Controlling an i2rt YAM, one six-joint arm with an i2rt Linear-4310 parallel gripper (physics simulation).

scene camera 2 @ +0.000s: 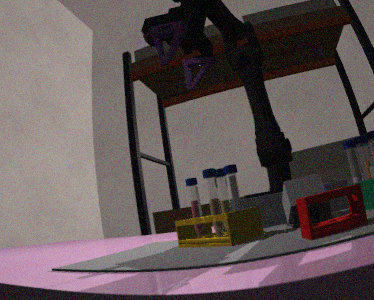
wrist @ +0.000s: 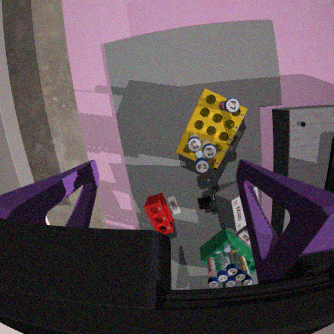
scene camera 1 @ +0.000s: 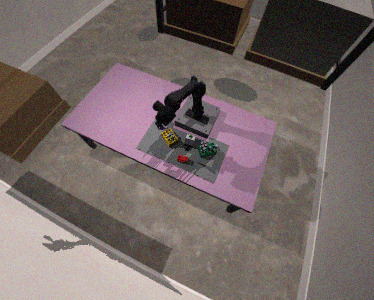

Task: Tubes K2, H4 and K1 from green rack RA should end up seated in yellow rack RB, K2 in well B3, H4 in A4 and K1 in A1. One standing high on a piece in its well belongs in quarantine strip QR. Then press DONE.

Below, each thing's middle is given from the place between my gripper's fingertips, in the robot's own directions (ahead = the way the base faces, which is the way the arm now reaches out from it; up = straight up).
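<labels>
The grey box with DONE button [scene camera 2: 293,189] sits 250 mm below my hand, 160 mm to the left of it and 90 mm behind it.
</labels>
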